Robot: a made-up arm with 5 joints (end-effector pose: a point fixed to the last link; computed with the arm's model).
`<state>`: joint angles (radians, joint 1 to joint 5).
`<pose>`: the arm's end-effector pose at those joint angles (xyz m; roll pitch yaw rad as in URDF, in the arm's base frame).
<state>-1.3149 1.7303 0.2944 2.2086 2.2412</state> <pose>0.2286 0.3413 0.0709 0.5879 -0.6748 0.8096</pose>
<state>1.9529 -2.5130 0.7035 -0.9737 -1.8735</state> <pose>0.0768 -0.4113 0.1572 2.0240 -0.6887 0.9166</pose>
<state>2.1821 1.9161 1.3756 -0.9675 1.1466</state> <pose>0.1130 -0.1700 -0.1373 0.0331 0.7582 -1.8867</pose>
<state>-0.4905 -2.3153 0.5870 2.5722 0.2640</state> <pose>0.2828 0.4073 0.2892 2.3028 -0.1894 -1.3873</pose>
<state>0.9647 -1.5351 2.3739 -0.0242 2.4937</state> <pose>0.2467 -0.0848 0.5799 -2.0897 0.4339 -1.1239</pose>
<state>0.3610 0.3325 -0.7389 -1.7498 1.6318</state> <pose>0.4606 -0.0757 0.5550 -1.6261 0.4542 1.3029</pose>
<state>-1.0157 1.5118 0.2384 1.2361 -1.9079</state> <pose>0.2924 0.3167 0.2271 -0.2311 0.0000 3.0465</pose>
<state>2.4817 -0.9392 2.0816 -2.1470 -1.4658</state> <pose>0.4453 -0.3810 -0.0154 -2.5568 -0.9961 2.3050</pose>
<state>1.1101 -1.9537 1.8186 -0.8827 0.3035</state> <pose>0.1702 -0.0979 0.4731 2.6320 -0.9539 0.5116</pose>
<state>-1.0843 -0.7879 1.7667 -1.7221 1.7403</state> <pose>0.4948 0.3011 0.0601 -0.9116 -0.4881 1.5278</pose>
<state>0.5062 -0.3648 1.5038 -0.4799 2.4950</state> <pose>0.5116 0.0052 0.4623 -2.1181 -0.6022 -2.9375</pose>
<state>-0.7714 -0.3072 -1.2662 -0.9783 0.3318</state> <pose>0.4640 0.3919 0.2603 -1.6570 0.8147 1.2018</pose>
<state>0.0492 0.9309 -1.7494 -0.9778 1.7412</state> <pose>0.4661 -0.0623 0.4455 1.7313 1.2506 -2.9350</pose>
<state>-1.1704 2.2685 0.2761 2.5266 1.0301</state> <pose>0.1504 0.3989 0.1035 1.3301 -0.2207 -0.1535</pose>
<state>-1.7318 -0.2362 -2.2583 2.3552 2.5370</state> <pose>0.2705 0.2886 -0.0928 -1.2768 0.0904 -0.9928</pose>
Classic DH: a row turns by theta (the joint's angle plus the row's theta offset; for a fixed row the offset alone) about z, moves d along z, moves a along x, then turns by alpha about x. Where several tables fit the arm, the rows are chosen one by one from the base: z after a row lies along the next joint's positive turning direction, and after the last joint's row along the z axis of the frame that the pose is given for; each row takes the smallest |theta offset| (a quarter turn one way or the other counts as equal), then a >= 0, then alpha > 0; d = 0 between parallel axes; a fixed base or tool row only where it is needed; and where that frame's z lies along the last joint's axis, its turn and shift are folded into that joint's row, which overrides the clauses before.
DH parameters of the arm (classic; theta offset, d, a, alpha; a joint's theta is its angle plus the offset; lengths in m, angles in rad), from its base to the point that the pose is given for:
base (fixed): 1.5708 0.086 0 1.5708
joint 1: 0 0.257 0.116 1.5708
joint 2: 0 -0.328 -0.007 -1.5708
joint 3: 1.5708 0.14 0.039 1.5708
joint 4: 1.5708 -0.014 0.038 1.5708
joint 5: 0.8308 0 -0.0623 0
tool (fixed): -0.8308 -0.076 0 0

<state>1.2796 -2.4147 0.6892 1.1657 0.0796</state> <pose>0.2456 -0.2226 0.3705 -0.3789 0.4108 2.4767</pose>
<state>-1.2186 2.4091 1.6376 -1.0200 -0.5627</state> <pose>0.1231 0.2722 0.2117 3.0323 0.4108 -2.6013</pose>
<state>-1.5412 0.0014 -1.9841 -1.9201 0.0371</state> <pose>0.4693 0.3646 -0.0943 0.9099 1.0300 -2.2943</pose>
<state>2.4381 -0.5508 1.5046 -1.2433 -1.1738</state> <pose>0.4328 -0.3859 -0.0255 -2.2012 -0.5126 1.1836</pose>
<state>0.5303 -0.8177 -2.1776 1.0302 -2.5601</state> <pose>0.3745 -0.0354 0.4274 1.3558 -0.1912 2.8949</pose>
